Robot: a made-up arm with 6 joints.
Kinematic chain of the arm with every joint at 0, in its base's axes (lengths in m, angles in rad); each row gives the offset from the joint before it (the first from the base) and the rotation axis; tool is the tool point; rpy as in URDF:
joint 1: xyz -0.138 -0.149 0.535 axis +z
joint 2: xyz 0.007 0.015 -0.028 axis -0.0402 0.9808 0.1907
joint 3: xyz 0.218 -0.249 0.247 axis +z
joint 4: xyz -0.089 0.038 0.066 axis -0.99 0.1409 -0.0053
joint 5: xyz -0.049 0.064 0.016 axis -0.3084 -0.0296 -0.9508
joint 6: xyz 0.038 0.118 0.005 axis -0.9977 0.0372 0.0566
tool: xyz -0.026 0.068 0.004 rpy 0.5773 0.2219 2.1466
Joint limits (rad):
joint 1: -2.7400..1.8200
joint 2: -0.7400..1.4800
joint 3: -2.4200..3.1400
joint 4: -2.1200..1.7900
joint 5: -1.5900..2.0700
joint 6: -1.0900..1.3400
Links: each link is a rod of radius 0.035 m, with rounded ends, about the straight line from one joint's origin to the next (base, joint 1, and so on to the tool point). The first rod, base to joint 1, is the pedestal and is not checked.
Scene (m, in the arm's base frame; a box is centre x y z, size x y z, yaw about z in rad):
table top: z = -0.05
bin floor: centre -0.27 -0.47 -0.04 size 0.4 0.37 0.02 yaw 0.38
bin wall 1: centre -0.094 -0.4 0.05 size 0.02 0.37 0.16 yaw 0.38
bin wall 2: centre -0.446 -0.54 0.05 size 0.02 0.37 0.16 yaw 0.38
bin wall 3: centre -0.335 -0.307 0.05 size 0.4 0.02 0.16 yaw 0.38
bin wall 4: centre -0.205 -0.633 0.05 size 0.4 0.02 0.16 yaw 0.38
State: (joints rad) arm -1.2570 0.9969 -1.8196 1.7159 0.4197 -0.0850
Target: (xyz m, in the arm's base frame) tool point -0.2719 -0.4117 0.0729
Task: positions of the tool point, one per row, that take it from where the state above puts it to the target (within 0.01 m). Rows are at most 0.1 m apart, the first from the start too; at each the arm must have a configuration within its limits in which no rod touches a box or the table.
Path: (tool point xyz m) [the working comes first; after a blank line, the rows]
Joints at the target: -1.5045 1.4020 -2.1905 1.0682 0.1317 -0.2451
Straight joint move there: clear.

1: -0.1848 -0.4147 0.2414
2: -0.2234 -0.4167 0.1526
3: -0.2719 -0.4117 0.0729

